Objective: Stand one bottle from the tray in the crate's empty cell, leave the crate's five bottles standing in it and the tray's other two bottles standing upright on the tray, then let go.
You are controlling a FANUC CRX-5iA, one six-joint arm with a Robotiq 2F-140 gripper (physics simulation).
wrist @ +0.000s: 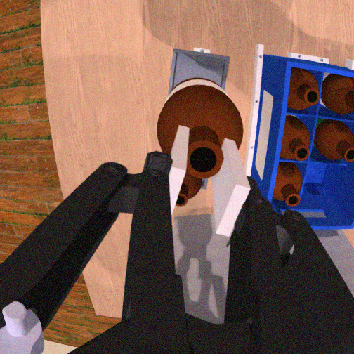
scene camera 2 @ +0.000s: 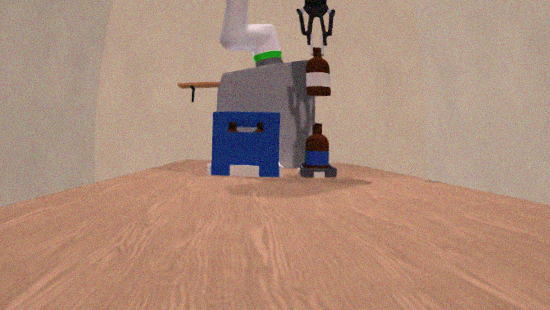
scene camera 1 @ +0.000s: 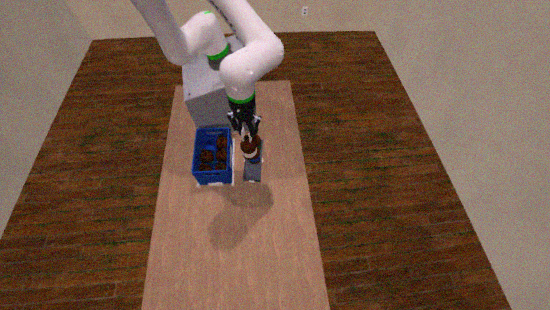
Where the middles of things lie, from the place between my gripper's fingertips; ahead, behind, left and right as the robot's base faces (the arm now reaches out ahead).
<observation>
I see my gripper 290 mm above the blue-labelled bottle (scene camera 2: 317, 148), 90 mm past it and 20 mm to the right of it. Round my hand: white crate rail (wrist: 256, 85): 360 mm below, 100 mm to the right, 80 mm behind; then red-label bottle (wrist: 288, 180): 290 mm below, 170 mm behind, 150 mm to the right.
</observation>
